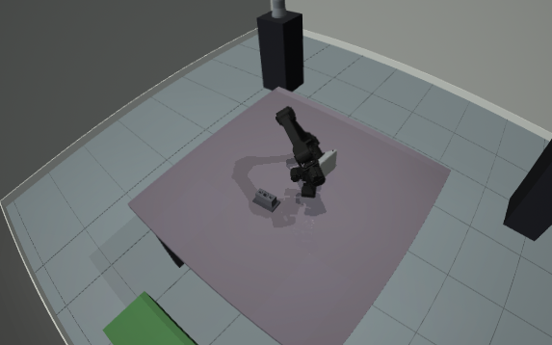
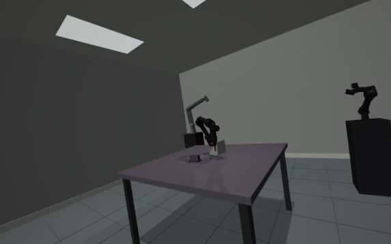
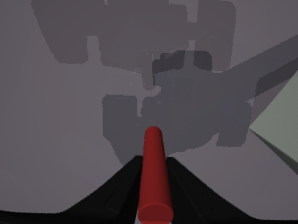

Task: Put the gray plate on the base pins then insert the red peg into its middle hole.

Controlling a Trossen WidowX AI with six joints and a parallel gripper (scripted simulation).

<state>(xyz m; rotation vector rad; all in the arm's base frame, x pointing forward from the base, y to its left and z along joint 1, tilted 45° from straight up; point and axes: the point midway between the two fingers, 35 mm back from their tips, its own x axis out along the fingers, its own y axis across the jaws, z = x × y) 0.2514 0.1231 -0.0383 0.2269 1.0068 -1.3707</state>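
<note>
The gray plate lies 18 cm to the right of my gripper tip, 11 cm ahead of it and 7 cm below it. From my gripper tip the other things lie so: red peg (right at my gripper tip); gray base block (18 cm to the right, 11 cm ahead, 10 cm below).
</note>
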